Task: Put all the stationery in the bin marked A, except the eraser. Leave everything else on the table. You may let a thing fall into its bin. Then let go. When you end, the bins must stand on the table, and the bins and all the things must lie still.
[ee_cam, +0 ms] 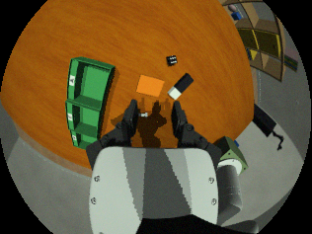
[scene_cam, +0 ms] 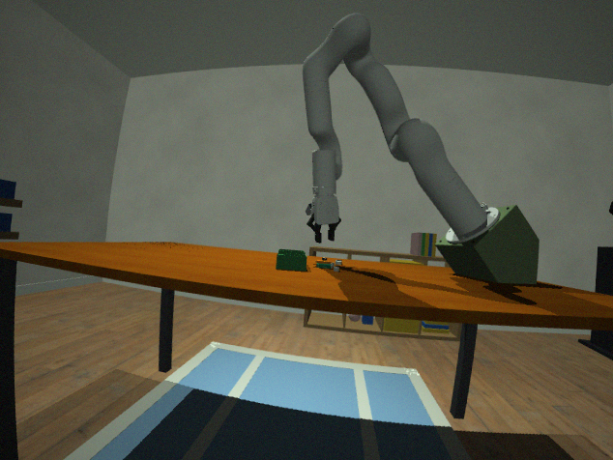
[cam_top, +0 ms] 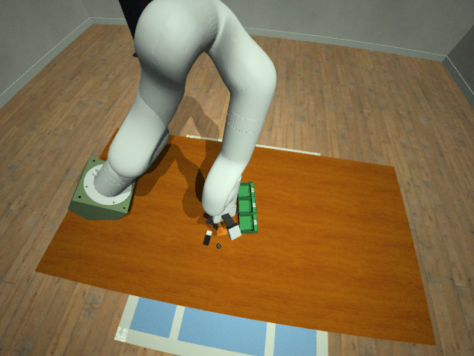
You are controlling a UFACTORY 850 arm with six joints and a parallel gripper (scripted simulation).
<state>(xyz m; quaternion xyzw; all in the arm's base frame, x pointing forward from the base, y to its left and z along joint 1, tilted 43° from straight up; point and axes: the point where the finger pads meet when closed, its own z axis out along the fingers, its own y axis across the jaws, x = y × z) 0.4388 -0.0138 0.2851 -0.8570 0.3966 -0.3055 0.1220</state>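
Now: the orange pad 10 cm below my hand and 1 cm to the right of it. The rest, counted from my hand: white bolt 10 cm below, 5 cm to the left, 4 cm behind; then green cylinder 12 cm to the left, 10 cm below, 4 cm behind; then eraser 10 cm below, 6 cm to the right, 5 cm behind.
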